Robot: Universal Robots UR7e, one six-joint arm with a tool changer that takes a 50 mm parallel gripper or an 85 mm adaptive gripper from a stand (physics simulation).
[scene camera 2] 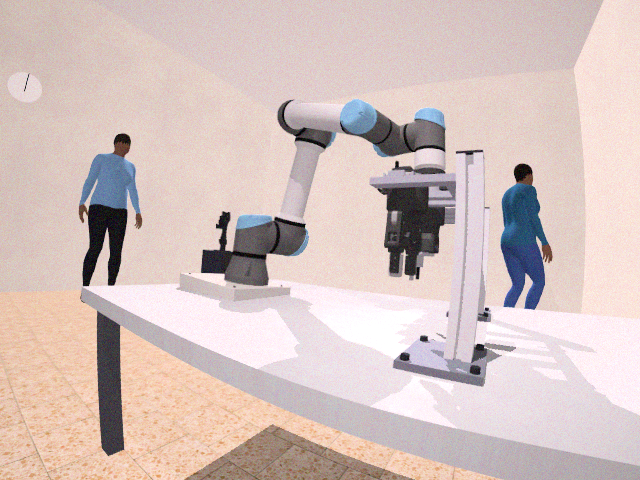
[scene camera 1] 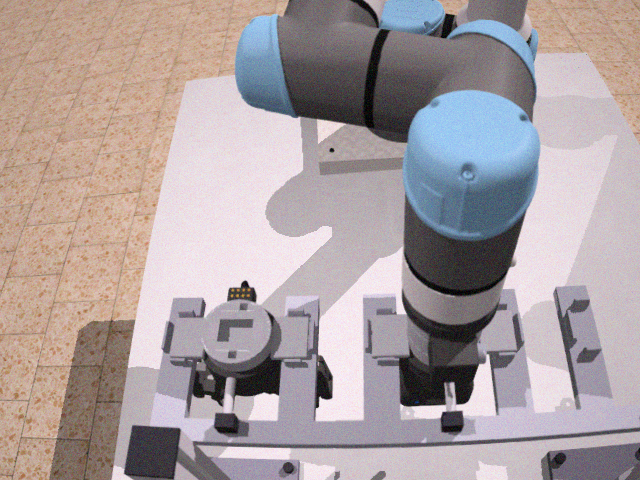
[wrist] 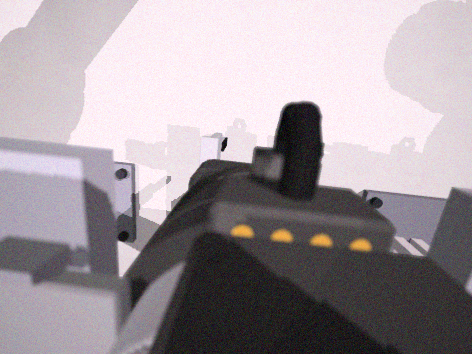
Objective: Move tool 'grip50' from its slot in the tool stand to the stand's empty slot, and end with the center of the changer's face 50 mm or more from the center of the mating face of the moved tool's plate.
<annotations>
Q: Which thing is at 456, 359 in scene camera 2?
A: A tool stand.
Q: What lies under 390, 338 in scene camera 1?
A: A tool grip50.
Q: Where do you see an adaptive gripper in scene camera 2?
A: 403, 232
</annotations>
